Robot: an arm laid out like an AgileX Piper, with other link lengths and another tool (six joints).
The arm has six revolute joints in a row. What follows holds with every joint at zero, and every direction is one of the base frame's.
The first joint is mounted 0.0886 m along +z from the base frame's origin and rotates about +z.
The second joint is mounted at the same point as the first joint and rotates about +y.
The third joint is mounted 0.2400 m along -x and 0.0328 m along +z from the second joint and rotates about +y.
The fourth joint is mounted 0.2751 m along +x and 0.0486 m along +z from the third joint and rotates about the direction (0.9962, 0, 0.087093).
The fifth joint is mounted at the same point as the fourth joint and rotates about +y.
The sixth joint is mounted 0.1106 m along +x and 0.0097 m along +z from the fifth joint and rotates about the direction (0.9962, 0, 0.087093).
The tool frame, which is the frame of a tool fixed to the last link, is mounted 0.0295 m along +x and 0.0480 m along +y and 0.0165 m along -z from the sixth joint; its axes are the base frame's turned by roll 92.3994, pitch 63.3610 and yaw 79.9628 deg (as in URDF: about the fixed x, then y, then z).
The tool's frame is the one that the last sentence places.
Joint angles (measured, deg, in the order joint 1, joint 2, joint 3, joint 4, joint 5, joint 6), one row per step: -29.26 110.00 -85.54 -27.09 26.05 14.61; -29.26 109.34 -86.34 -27.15 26.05 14.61; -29.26 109.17 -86.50 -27.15 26.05 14.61; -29.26 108.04 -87.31 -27.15 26.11 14.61; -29.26 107.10 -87.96 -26.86 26.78 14.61; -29.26 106.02 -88.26 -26.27 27.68 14.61; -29.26 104.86 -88.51 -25.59 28.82 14.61; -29.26 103.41 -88.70 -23.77 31.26 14.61; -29.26 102.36 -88.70 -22.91 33.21 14.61; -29.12 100.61 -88.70 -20.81 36.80 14.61; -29.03 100.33 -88.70 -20.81 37.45 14.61; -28.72 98.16 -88.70 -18.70 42.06 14.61; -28.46 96.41 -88.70 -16.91 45.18 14.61; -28.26 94.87 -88.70 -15.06 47.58 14.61
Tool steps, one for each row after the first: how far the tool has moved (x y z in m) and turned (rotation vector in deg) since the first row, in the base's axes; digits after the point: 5 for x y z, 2 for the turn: 0.00188 -0.00115 0.01046 -0.76 -1.25 0.02; 0.00221 -0.00134 0.01288 -0.92 -1.53 0.02; 0.00341 -0.00208 0.02733 -1.85 -3.18 -0.01; 0.00311 -0.00217 0.03838 -2.17 -4.13 -0.38; 0.00144 -0.00120 0.04802 -2.05 -4.86 -0.93; -0.00097 0.00014 0.05759 -1.77 -5.46 -1.58; -0.00555 0.00357 0.06727 -0.15 -5.69 -3.00; -0.00994 0.00587 0.07287 0.79 -5.37 -3.95; -0.01698 0.01224 0.08172 3.13 -4.84 -5.53; -0.01833 0.01330 0.08291 3.24 -4.54 -5.69; -0.02769 0.02243 0.09325 5.89 -3.49 -7.27; -0.03428 0.03039 0.10235 7.95 -3.15 -8.15; -0.03947 0.03789 0.11084 9.91 -3.24 -8.71
